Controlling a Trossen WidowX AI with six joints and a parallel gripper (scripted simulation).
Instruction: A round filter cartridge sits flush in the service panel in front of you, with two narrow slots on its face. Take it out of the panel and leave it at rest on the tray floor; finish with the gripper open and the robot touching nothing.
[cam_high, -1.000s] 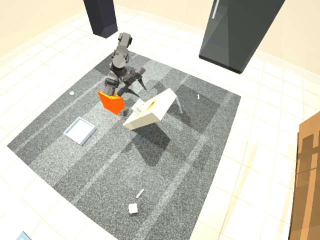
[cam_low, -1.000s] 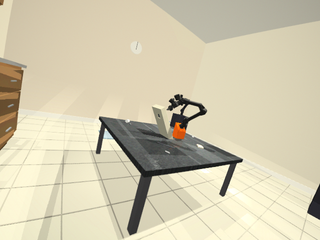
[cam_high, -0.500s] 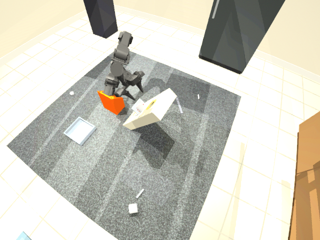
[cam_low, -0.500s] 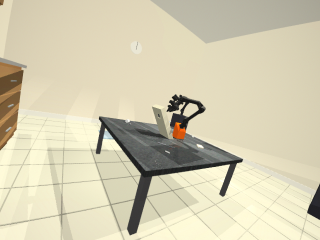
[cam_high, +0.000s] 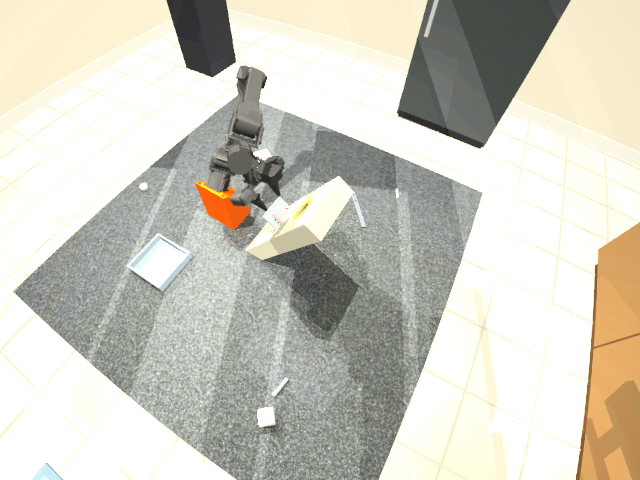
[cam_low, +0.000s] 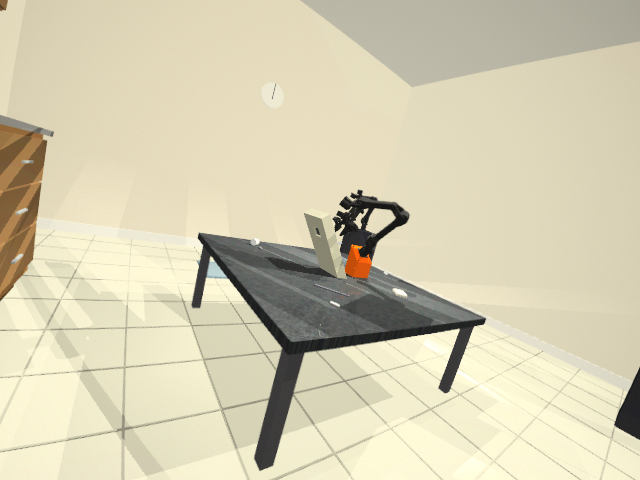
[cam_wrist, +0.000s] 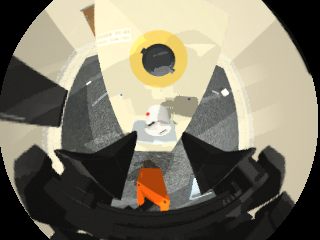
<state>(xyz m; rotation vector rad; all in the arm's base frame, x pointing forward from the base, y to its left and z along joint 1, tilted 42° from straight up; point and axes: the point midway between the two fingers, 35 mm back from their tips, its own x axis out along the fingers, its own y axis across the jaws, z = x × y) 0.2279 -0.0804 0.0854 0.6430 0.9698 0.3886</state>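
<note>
Now: gripper tip 40 mm above the white round filter cartridge and 20 mm short of it. From my gripper tip the other things lie so: short rod: 390 mm to the right, 270 mm ahead, 230 mm below; then pale blue tray: 300 mm behind, 280 mm to the right, 220 mm below; then cream service panel: 60 mm below, 60 mm ahead, 10 mm to the left.
</note>
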